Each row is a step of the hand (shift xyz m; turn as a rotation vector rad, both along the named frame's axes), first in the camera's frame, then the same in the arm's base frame.
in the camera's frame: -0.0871 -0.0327 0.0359 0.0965 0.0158 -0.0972
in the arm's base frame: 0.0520 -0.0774 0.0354 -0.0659 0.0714 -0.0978
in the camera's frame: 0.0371 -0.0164 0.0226 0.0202 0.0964 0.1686
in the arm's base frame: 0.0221 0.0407 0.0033 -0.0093 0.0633 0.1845
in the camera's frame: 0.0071 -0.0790 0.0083 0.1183 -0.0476 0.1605
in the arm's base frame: 0.0732 0.0057 -0.0312 0.1071 0.1508 0.0884
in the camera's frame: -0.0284 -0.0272 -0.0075 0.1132 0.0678 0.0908
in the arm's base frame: 0.0227 -0.0304 -0.0126 -0.0267 0.1341 0.0835
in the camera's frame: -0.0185 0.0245 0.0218 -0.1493 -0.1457 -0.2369
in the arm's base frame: -0.0103 -0.0118 0.0342 0.0312 -0.2067 -0.2365
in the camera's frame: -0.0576 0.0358 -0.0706 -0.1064 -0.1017 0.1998
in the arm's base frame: -0.0598 -0.0711 -0.0307 0.1898 -0.0603 0.1480
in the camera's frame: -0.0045 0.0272 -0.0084 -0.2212 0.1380 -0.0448
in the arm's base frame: -0.0276 -0.0053 0.0065 -0.1262 -0.2198 0.0760
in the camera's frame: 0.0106 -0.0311 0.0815 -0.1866 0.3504 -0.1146
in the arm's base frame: 0.0642 0.0283 0.0529 -0.3488 -0.1940 0.1070
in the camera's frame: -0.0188 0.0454 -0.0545 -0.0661 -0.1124 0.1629
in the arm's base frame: -0.0638 -0.0293 -0.0213 0.1793 -0.0303 0.1023
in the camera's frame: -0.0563 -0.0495 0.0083 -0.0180 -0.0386 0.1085
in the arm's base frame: 0.0518 -0.0547 -0.0031 0.0854 0.0066 0.0791
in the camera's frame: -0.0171 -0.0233 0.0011 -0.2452 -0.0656 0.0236
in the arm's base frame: 0.0224 -0.0173 -0.0060 0.0873 -0.2352 0.0455
